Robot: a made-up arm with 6 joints.
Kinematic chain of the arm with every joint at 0, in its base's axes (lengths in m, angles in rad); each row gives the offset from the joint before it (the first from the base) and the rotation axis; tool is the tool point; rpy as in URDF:
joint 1: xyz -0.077 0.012 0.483 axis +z
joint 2: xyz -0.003 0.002 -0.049 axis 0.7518 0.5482 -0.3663
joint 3: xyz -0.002 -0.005 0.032 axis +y
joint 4: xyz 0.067 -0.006 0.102 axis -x
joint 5: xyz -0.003 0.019 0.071 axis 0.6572 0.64 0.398
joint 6: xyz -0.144 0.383 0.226 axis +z
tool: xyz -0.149 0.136 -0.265 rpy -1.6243 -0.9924 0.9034
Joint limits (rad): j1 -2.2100..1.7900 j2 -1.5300..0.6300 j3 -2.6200..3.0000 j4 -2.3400..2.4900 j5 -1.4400..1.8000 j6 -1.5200..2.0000
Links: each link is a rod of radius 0.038 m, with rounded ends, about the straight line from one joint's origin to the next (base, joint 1, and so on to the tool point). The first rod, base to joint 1, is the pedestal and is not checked.
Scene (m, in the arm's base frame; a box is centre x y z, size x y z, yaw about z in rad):
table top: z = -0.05
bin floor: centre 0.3 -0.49 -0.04 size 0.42 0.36 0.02 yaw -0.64
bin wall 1: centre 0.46 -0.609 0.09 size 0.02 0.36 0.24 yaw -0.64
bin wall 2: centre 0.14 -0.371 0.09 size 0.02 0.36 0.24 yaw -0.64
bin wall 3: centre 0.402 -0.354 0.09 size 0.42 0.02 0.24 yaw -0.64
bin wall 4: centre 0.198 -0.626 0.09 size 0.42 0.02 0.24 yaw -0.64
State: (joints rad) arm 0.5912 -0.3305 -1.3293 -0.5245 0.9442 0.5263
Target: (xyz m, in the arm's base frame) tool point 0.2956 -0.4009 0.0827
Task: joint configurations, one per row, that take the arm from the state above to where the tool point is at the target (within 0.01 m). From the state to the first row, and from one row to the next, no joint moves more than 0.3 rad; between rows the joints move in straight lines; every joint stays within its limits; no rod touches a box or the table.
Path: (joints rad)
1: 0.7085 -0.4801 -1.3750 -0.6957 1.0949 0.5371
2: 0.8258 -0.6296 -1.4207 -0.8668 1.2455 0.5479
3: 0.8892 -0.7400 -1.5846 -0.9135 1.2086 0.7723
4: 0.9525 -0.8503 -1.7485 -0.9602 1.1717 0.9967
5: 1.0406 -0.7938 -1.8232 -0.8356 1.0927 0.7109
6: 1.1287 -0.7374 -1.8979 -0.7110 1.0137 0.4252

